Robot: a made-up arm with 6 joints. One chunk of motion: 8 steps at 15 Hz.
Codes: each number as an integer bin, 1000 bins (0 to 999) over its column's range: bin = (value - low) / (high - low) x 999, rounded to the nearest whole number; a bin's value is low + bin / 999 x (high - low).
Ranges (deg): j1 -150.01..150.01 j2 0..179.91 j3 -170..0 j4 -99.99..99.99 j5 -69.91..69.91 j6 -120.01..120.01
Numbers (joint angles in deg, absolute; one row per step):
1: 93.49 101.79 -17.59 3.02 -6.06 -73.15
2: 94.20 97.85 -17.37 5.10 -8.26 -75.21
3: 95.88 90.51 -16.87 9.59 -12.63 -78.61
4: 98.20 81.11 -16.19 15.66 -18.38 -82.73
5: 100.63 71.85 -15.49 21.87 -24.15 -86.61
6: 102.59 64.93 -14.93 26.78 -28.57 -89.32
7: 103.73 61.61 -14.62 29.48 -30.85 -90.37
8: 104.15 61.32 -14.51 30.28 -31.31 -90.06
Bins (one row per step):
1: 811 565 896 515 456 195
2: 813 543 897 525 440 186
3: 819 503 900 547 409 172
4: 826 450 904 578 368 155
5: 835 399 908 609 327 139
6: 841 361 911 633 295 128
7: 845 342 913 647 279 123
8: 846 340 914 651 276 125

